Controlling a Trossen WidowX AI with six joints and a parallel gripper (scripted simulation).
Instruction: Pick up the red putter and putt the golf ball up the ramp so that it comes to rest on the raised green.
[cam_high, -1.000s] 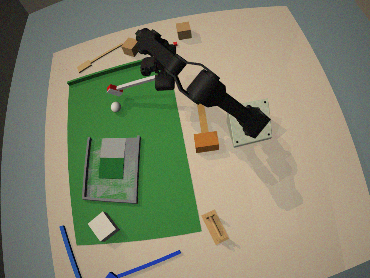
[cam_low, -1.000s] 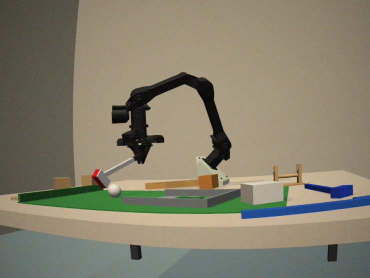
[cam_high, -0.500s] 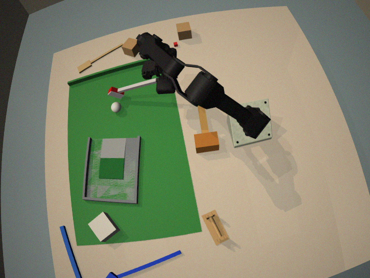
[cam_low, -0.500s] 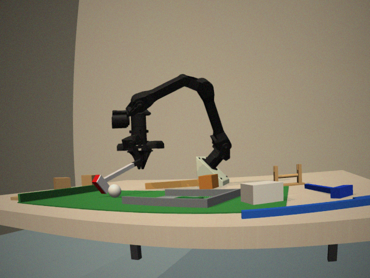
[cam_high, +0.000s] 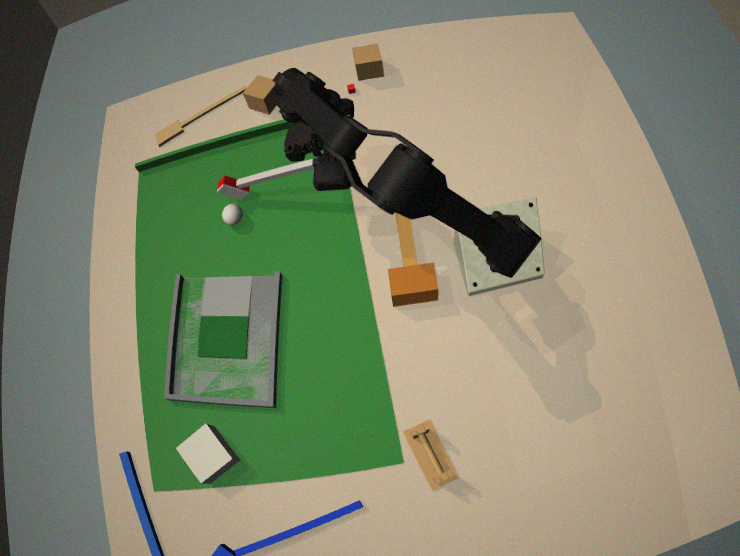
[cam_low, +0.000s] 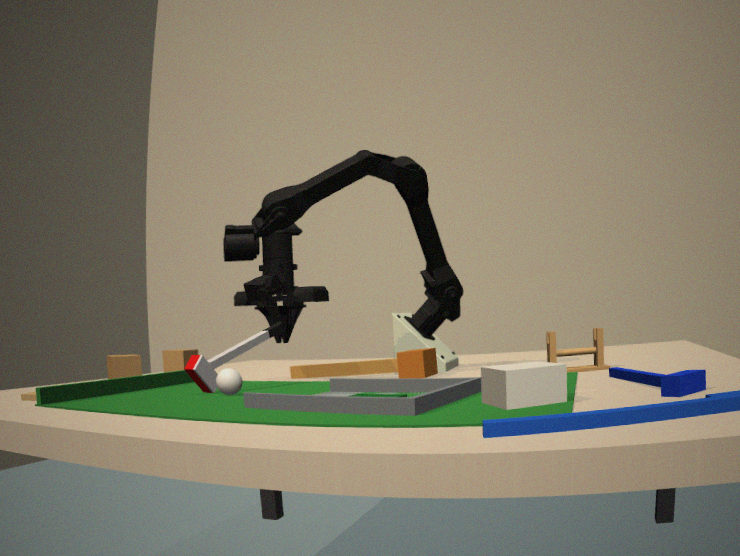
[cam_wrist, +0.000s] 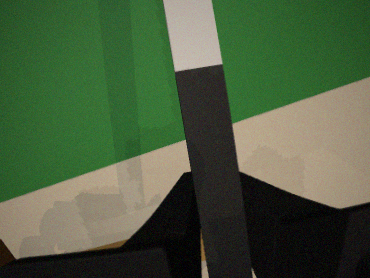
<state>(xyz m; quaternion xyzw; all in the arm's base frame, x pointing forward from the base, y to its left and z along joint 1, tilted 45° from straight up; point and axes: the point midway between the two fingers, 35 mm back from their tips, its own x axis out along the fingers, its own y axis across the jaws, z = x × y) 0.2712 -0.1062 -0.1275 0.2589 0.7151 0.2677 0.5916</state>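
Right now the red putter is 120 mm ahead of my gripper tip and 10 mm below it. From my gripper tip the other things lie so: small rack (120 mm behind, 520 mm to the left, 40 mm below); then green rail (260 mm ahead, 150 mm to the right, 60 mm below); then white golf ball (230 mm ahead, 50 mm to the left, 50 mm below).
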